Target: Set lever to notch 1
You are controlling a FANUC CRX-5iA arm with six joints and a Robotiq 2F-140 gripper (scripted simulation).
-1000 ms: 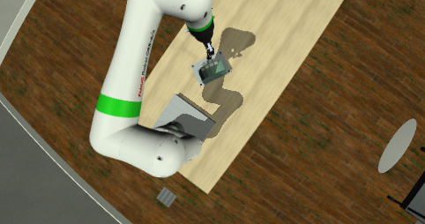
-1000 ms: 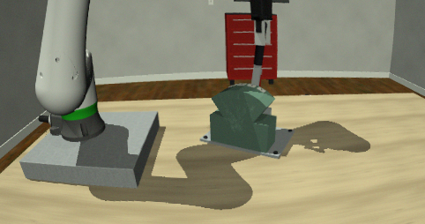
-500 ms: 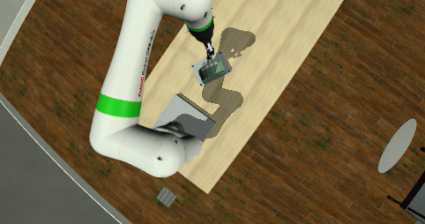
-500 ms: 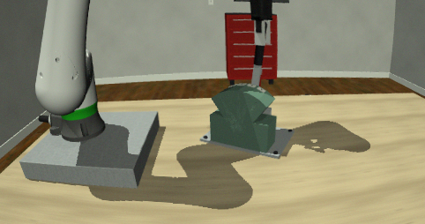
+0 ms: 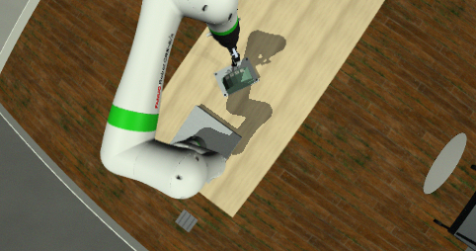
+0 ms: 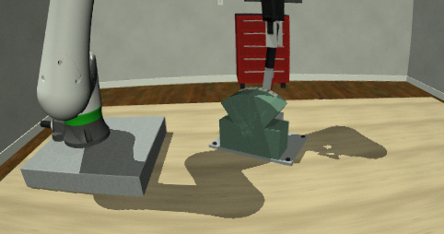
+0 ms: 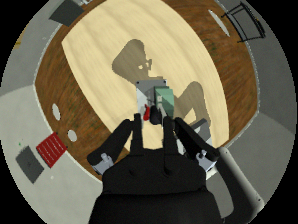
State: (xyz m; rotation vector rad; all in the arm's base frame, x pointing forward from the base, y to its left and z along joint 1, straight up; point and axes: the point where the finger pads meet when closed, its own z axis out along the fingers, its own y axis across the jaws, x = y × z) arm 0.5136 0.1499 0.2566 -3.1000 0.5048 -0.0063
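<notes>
My hand is 1 cm past the red bar, 2 cm to the right of it and 11 cm above it.
</notes>
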